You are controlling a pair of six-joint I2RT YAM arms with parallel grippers.
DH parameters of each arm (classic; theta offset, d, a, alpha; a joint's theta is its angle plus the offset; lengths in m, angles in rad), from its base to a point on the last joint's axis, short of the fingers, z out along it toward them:
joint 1: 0 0.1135 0.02 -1.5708
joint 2: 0 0 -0.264 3.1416
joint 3: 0.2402 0 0.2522 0
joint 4: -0.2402 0 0.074 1.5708
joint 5: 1.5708 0 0 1.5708
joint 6: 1.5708 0.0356 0 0
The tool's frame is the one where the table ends.
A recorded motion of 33 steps. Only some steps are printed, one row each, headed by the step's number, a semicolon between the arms.
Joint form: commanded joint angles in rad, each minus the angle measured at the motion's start. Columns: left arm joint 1, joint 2, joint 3, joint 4, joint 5, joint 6; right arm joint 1, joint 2, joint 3, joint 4, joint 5, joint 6.
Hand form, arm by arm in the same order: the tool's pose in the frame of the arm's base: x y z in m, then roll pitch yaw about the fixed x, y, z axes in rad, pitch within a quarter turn. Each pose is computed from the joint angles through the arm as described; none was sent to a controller.
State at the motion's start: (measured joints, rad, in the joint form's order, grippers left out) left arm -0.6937 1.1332 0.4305 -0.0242 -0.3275 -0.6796; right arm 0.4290 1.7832 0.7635 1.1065 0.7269 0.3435
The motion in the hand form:
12: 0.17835 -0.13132 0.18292 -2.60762 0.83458 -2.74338; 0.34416 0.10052 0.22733 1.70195 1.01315 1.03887
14: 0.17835 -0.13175 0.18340 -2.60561 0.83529 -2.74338; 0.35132 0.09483 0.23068 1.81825 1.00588 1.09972
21: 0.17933 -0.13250 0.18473 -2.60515 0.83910 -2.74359; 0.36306 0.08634 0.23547 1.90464 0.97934 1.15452
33: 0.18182 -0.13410 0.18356 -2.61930 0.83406 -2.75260; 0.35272 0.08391 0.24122 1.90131 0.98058 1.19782
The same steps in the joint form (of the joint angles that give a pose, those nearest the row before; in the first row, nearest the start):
12: 0.0065 -0.0103 0.0328 0.0258 -0.0054 0.0001; -0.0608 -0.0882 0.1214 -0.4264 0.2809 0.3204
14: 0.0050 -0.0103 0.0343 0.0258 -0.0054 0.0000; -0.0822 -0.0912 0.1840 -0.6128 0.2870 0.4216
21: 0.0049 -0.0072 0.0404 0.0257 -0.0069 0.0031; -0.1160 -0.0759 0.2581 -0.7567 0.2564 0.5048
33: 0.0065 0.0127 0.0496 0.0257 -0.0069 0.0031; -0.1160 -0.1279 0.2167 -0.7429 0.2134 0.4756

